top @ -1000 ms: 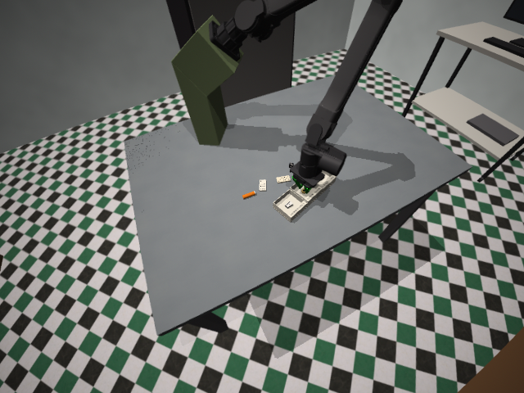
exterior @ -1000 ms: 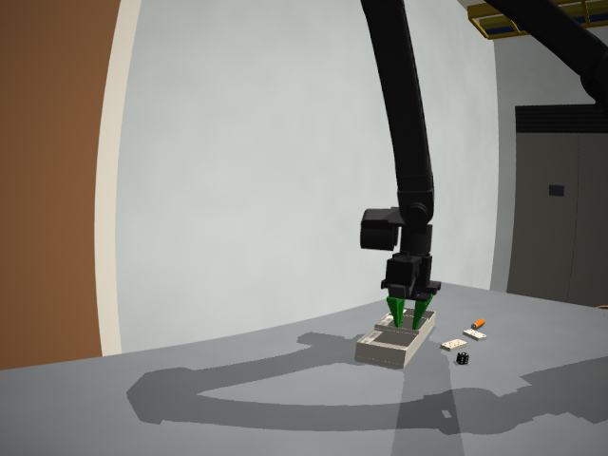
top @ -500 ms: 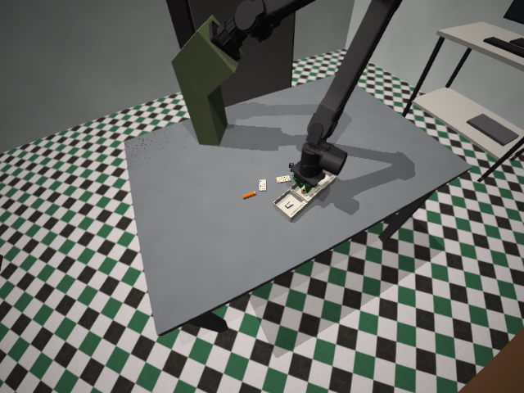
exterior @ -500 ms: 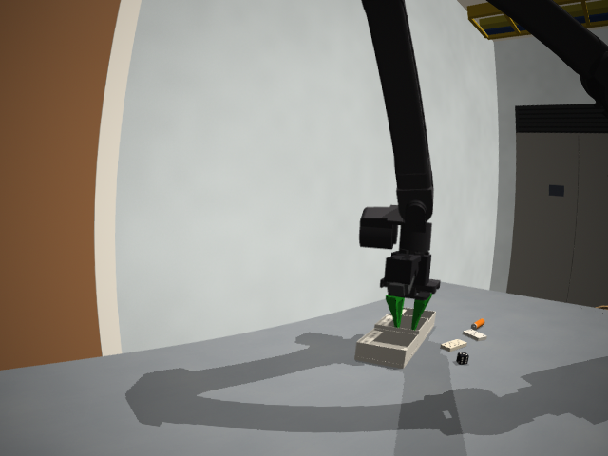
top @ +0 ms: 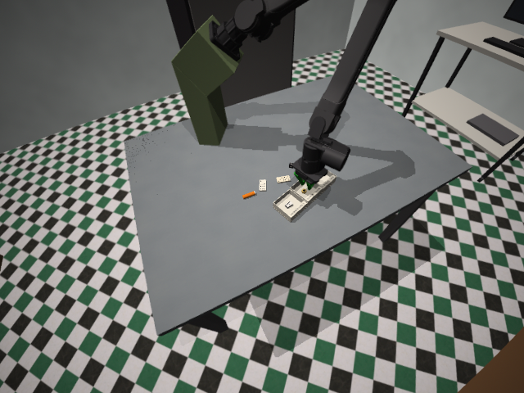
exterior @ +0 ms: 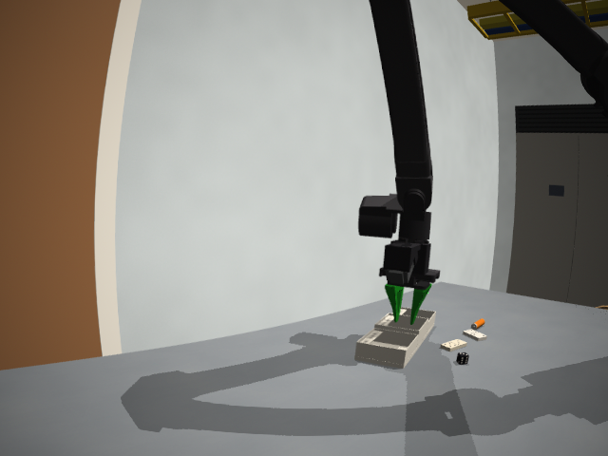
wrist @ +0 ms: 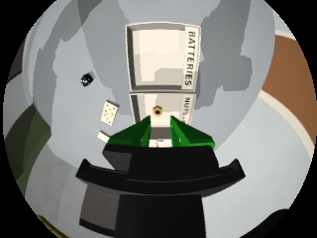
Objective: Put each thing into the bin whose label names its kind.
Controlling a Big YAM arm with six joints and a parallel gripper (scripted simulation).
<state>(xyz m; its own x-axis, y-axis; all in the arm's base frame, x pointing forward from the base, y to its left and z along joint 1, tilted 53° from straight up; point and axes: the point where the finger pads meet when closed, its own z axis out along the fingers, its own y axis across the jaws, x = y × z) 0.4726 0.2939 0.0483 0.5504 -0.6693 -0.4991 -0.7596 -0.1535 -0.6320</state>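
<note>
The three joined white bins is 3 cm below my hand. Round my hand: orange battery 2 cm behind, 21 cm to the right, 4 cm below; black die 14 cm behind, 2 cm to the right, 4 cm below; brass nut 1 cm to the right, 4 cm below.
</note>
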